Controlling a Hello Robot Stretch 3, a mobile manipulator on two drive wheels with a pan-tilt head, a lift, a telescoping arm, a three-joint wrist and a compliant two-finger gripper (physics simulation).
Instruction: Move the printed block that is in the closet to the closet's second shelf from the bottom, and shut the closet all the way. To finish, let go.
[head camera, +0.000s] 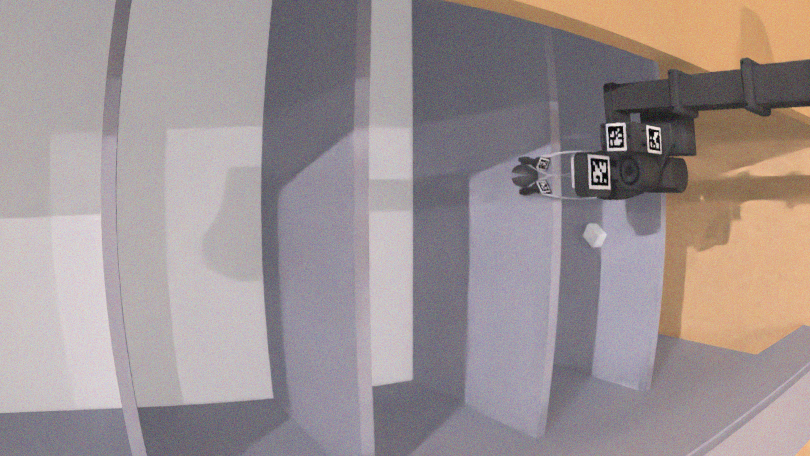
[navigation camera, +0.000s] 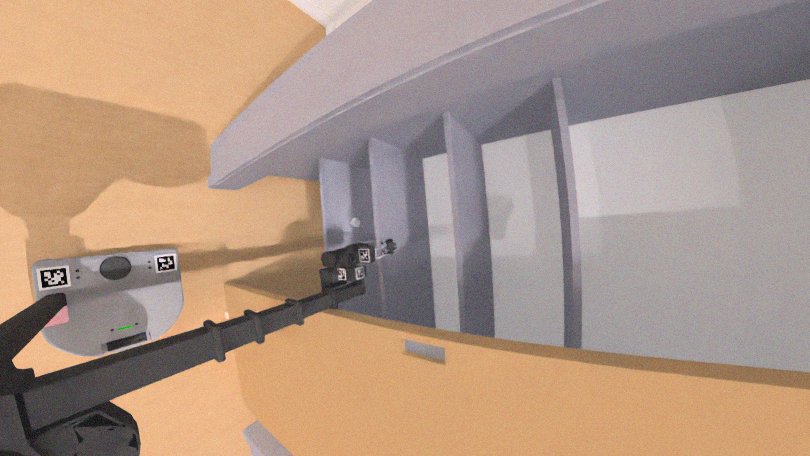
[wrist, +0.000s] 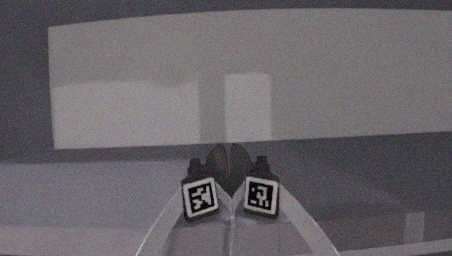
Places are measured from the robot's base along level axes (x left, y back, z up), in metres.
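Pixels of known places: gripper, between the fingertips: (head camera: 515, 176) (navigation camera: 394, 245) (wrist: 227, 163); robot's base, origin of its link: (navigation camera: 116, 266).
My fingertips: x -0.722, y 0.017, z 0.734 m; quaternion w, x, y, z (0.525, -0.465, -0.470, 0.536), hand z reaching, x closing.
Observation:
Ahead of a thing's pixels: the offset from my fingertips to its top centre. "spot": to the spot under its first point.
The closet {spot: dz +0.272, dx +0.058, dy -0.124 m} (head camera: 362, 283) (navigation camera: 453, 226) stands open and shows sideways in the head and navigation views, its bottom to the right in one and left in the other. A small white printed block {dz -0.299, dx -0.115, dy -0.108 m} (head camera: 594, 235) (navigation camera: 355, 222) lies in the lowest compartment, above the bottom board. The second board from the bottom {spot: dz -0.022, dx -0.036, dy -0.181 m} (head camera: 510, 294) (navigation camera: 389, 192) shows no object on it. My gripper (head camera: 524, 175) (navigation camera: 388, 246) (wrist: 227, 163) is shut with its tips together and empty, at about the height just above that second board. The block does not show in the wrist view.
A wood-coloured door panel (navigation camera: 510, 407) with a grey handle {spot: dz +0.309, dx +0.361, dy +0.159 m} (navigation camera: 425, 351) is beside the opening. Higher boards (head camera: 362, 339) (navigation camera: 571, 226) cross the closet. The closet's grey side wall (navigation camera: 317, 107) is opposite. My wheeled base (navigation camera: 153, 317) stands on the wooden floor.

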